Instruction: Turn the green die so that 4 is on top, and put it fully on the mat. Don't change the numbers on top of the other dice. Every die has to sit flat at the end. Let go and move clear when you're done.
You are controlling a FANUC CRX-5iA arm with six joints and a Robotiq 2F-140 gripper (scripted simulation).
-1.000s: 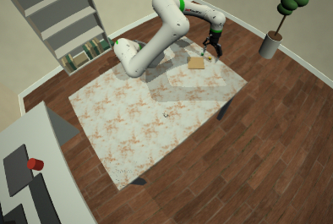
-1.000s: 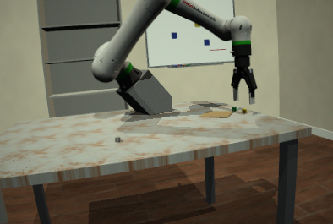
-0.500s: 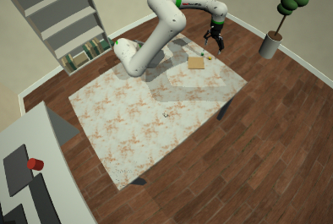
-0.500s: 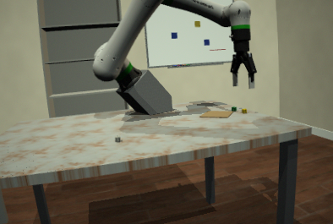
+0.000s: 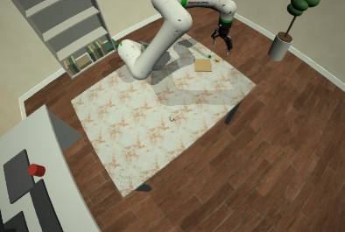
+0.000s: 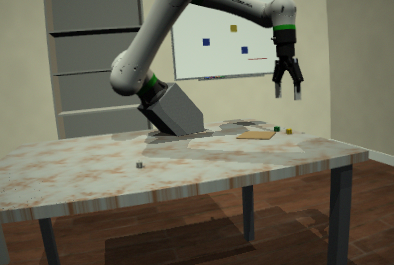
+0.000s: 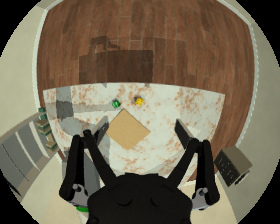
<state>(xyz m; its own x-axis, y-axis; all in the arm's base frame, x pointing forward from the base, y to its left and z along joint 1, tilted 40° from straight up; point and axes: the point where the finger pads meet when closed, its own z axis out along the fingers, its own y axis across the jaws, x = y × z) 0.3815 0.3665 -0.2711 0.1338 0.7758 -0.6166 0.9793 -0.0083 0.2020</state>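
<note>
The green die lies 150 mm below my hand, 90 mm behind it and 10 mm to the left of it. Round my hand: tan mat 160 mm below, 110 mm to the right, 80 mm behind; then grey die 650 mm to the right, 150 mm below, 70 mm ahead; then yellow die 150 mm below, 10 mm to the left, 10 mm behind.
</note>
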